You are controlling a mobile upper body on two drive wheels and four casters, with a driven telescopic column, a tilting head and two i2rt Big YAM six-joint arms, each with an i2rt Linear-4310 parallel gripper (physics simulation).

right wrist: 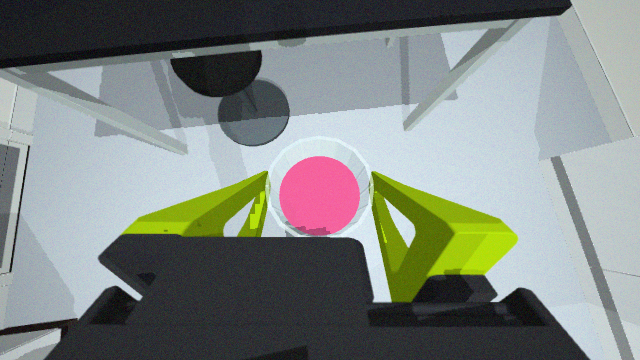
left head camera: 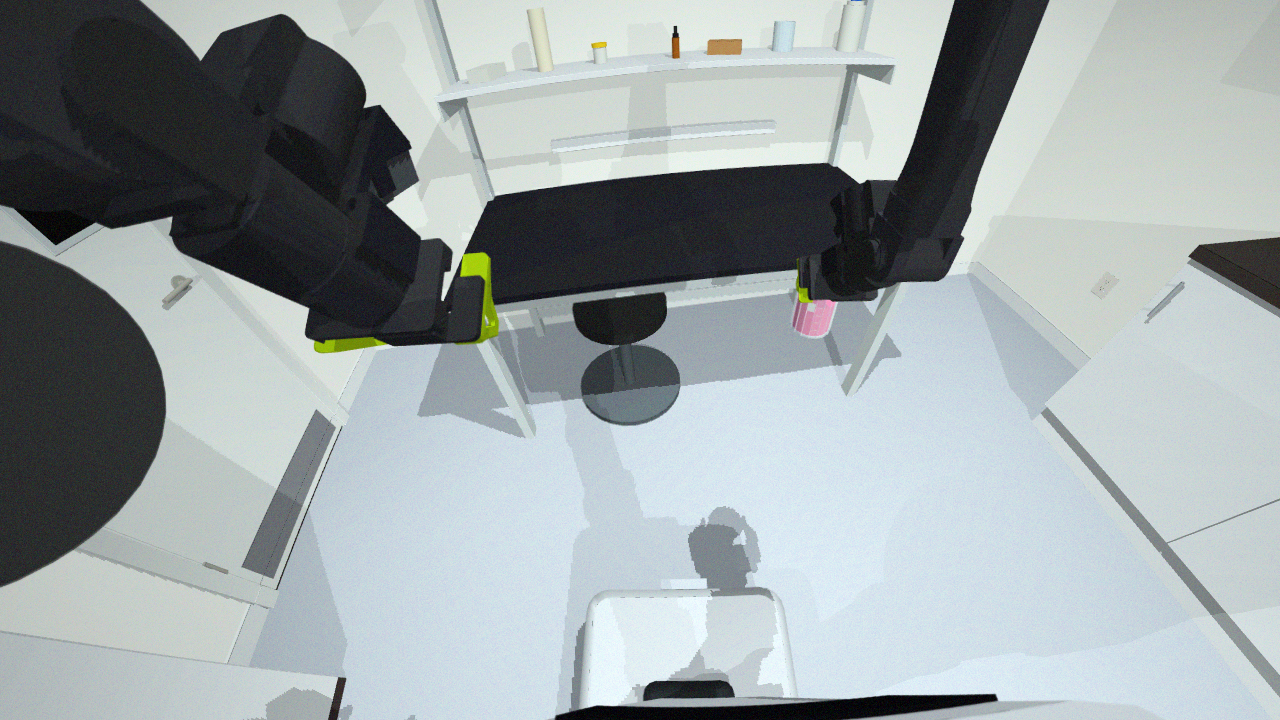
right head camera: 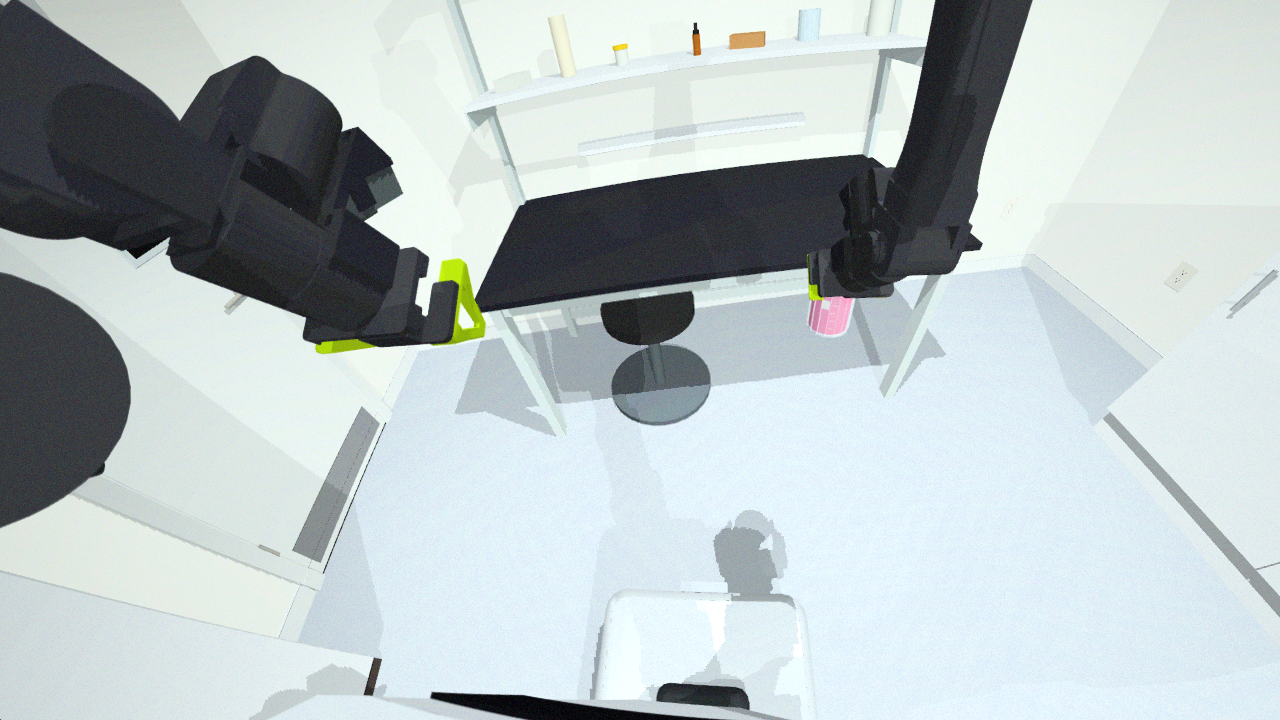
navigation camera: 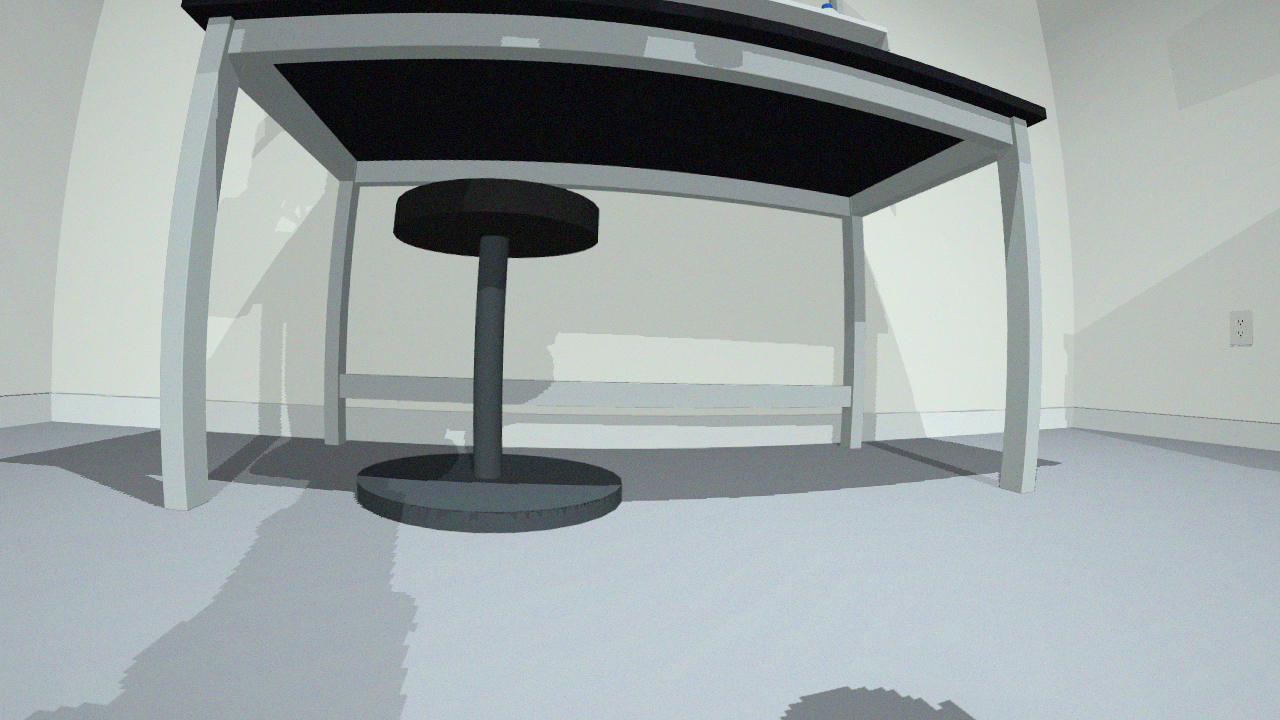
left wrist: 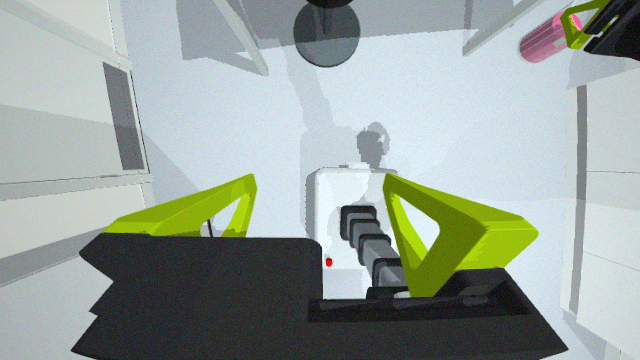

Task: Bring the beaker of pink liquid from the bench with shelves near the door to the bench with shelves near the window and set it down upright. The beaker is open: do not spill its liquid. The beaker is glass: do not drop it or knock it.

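The glass beaker of pink liquid [left head camera: 812,320] [right head camera: 829,317] [left wrist: 542,42] [right wrist: 320,200] is held upright in the air, in front of the bench's front edge at its right part. My right gripper [left head camera: 802,284] [right wrist: 319,178] is shut on it, one finger on each side of the glass; the liquid surface lies below the rim. My left gripper [left wrist: 319,180] is open and empty, left of the bench in the head views. A bench with a black top [left head camera: 662,223] [right head camera: 680,223] [right wrist: 250,20] and a shelf [left head camera: 653,76] [right head camera: 680,69] stands ahead. The frames do not show whether a window is near it.
A round stool [left head camera: 631,385] [right head camera: 660,385] [navigation camera: 490,358] stands partly under the bench. Several bottles and containers stand on the shelf. A door-like panel with a handle [left head camera: 177,291] is at the left. White cabinets [left head camera: 1172,402] stand at the right. A worktop corner [left head camera: 179,671] shows at the lower left.
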